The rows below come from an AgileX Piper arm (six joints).
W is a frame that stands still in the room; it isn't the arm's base.
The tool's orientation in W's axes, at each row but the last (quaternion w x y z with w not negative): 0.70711, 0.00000, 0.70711, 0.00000; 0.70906, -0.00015, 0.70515, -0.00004; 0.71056, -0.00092, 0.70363, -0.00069; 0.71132, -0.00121, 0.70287, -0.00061; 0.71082, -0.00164, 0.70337, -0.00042; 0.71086, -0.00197, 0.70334, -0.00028; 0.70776, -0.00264, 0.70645, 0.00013; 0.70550, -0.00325, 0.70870, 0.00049; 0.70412, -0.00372, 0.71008, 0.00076; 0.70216, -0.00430, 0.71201, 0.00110
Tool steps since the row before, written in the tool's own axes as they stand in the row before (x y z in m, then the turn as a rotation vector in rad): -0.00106, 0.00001, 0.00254, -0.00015, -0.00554, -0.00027; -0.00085, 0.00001, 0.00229, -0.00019, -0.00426, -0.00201; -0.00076, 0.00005, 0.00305, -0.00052, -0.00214, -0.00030; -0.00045, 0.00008, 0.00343, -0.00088, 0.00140, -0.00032; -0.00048, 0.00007, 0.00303, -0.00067, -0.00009, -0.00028; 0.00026, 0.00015, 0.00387, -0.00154, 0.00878, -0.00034; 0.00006, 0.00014, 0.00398, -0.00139, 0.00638, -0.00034; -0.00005, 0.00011, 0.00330, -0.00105, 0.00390, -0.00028; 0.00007, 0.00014, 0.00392, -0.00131, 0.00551, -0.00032; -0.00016, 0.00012, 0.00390, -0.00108, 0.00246, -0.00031
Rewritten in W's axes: 0.00254, 0.00001, 0.00106, -0.00027, -0.00554, 0.00015; 0.00229, 0.00001, 0.00086, -0.00201, -0.00426, 0.00018; 0.00304, 0.00005, 0.00079, -0.00030, -0.00214, 0.00052; 0.00342, 0.00008, 0.00049, -0.00033, 0.00140, 0.00087; 0.00302, 0.00008, 0.00051, -0.00029, -0.00009, 0.00067; 0.00387, 0.00016, -0.00022, -0.00038, 0.00878, 0.00151; 0.00398, 0.00016, -0.00005, -0.00037, 0.00638, 0.00137; 0.00330, 0.00013, 0.00003, -0.00030, 0.00390, 0.00104; 0.00392, 0.00016, -0.00010, -0.00034, 0.00551, 0.00129; 0.00390, 0.00015, 0.00011, -0.00031, 0.00246, 0.00107
